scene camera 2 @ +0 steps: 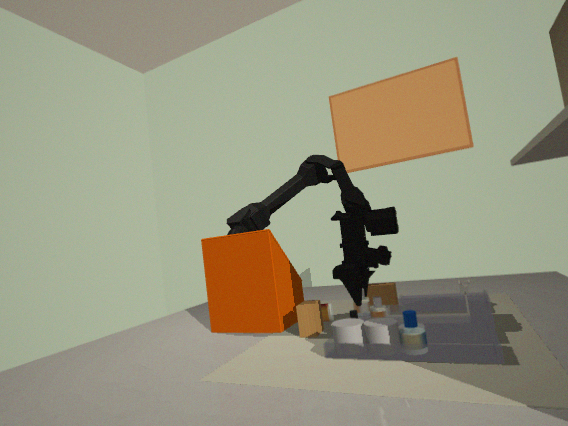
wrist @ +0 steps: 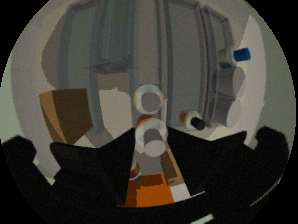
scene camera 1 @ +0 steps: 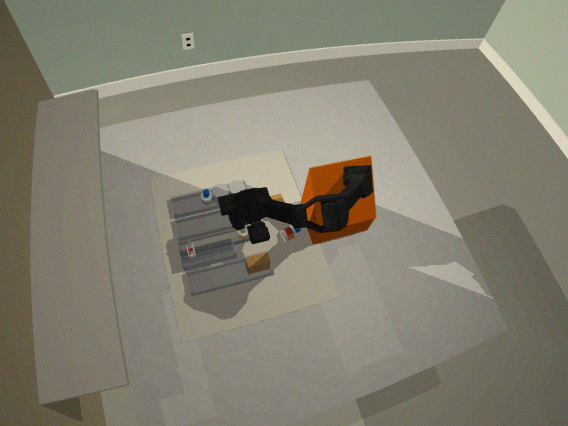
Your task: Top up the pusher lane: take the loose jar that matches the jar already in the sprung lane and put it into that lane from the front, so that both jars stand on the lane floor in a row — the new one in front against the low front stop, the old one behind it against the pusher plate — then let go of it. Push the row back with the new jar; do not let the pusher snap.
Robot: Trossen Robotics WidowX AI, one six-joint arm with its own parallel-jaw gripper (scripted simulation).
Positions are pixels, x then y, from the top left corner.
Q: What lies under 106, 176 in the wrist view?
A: My gripper.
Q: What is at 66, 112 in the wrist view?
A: A cardboard box.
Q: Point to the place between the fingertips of my gripper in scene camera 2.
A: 361, 303
